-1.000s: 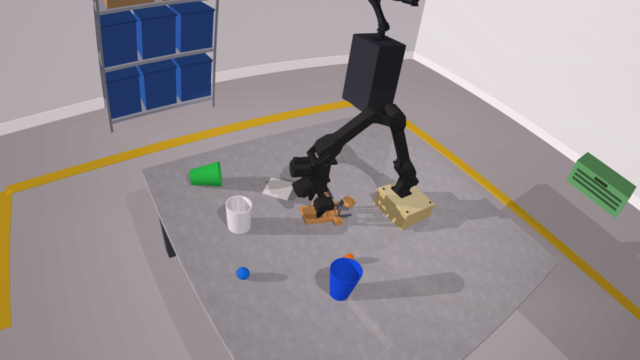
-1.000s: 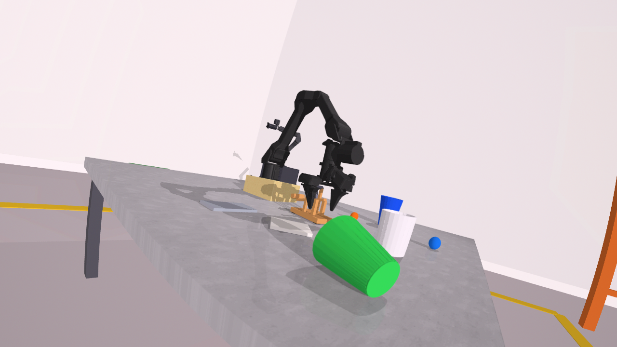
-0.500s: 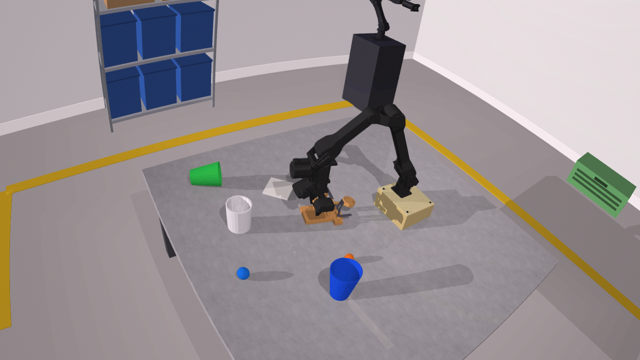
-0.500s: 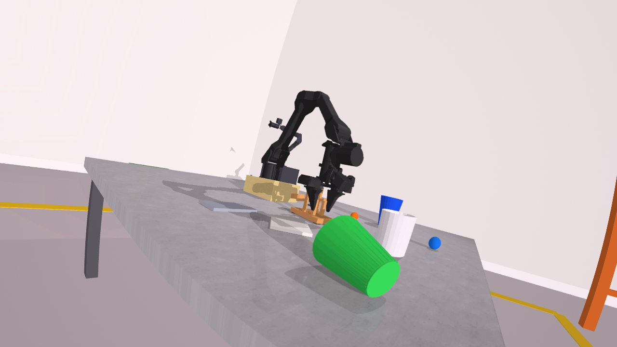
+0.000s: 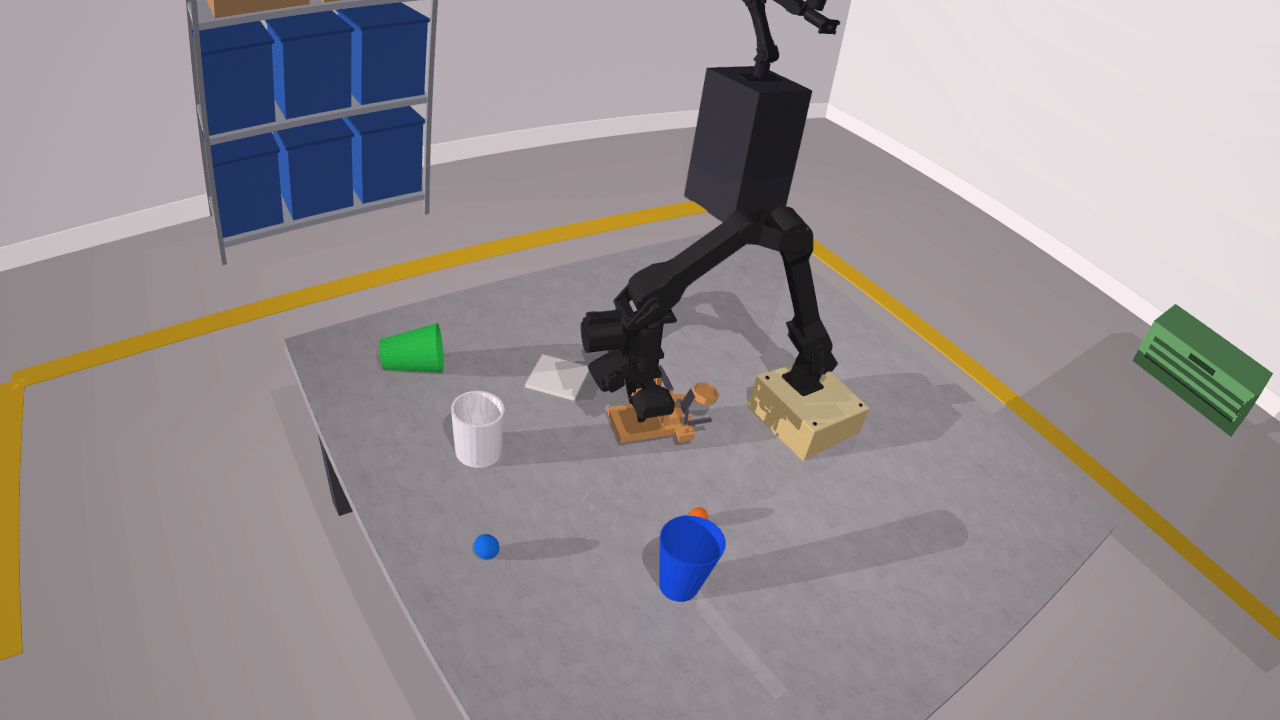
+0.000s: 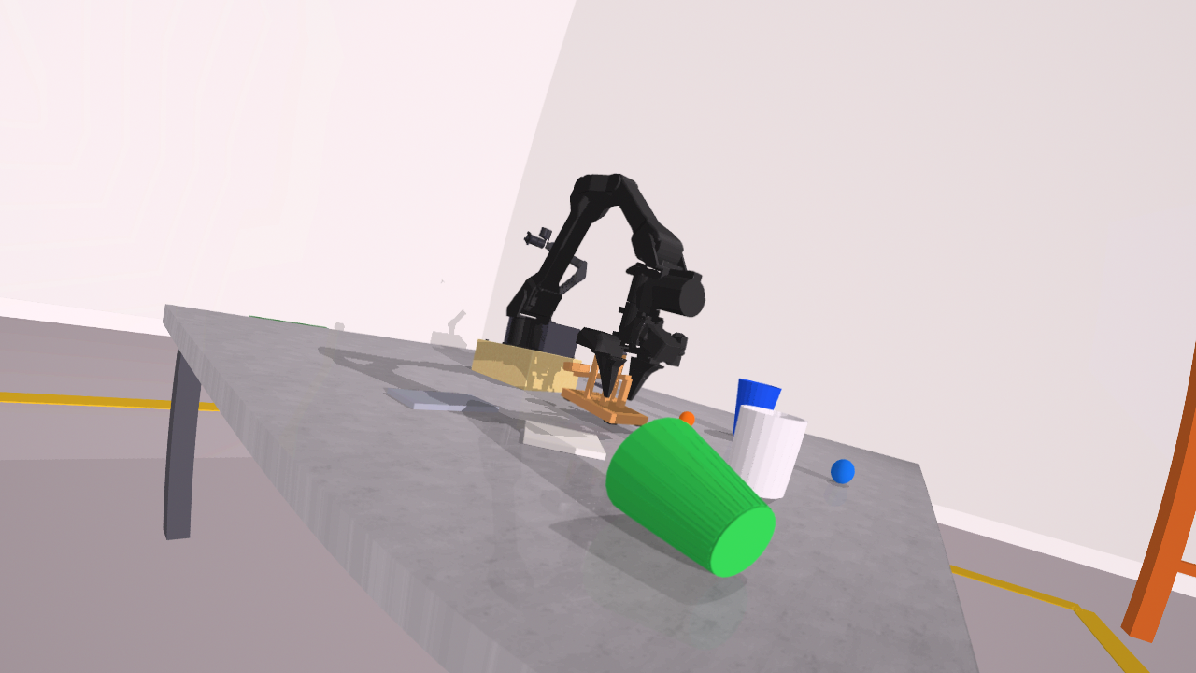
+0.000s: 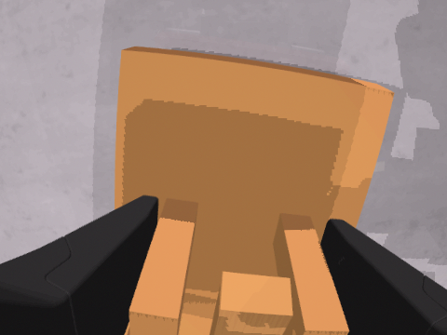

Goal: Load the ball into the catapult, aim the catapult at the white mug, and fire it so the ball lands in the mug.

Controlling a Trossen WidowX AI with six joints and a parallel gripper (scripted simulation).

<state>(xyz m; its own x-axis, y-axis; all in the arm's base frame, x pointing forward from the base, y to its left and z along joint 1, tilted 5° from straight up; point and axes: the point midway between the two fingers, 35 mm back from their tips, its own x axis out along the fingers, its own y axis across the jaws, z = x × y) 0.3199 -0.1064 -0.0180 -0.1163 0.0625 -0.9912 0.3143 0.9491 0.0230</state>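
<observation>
Right now the orange ball is 4 cm ahead of my gripper tip, 23 cm to the left of it and 3 cm below it. From my gripper tip the other things lie so: wooden catapult (6 cm behind, 4 cm to the left, 2 cm above); then grey slab (13 cm behind, 25 cm to the right, 4 cm below); then white slab (4 cm ahead, 19 cm to the right, 4 cm below).
</observation>
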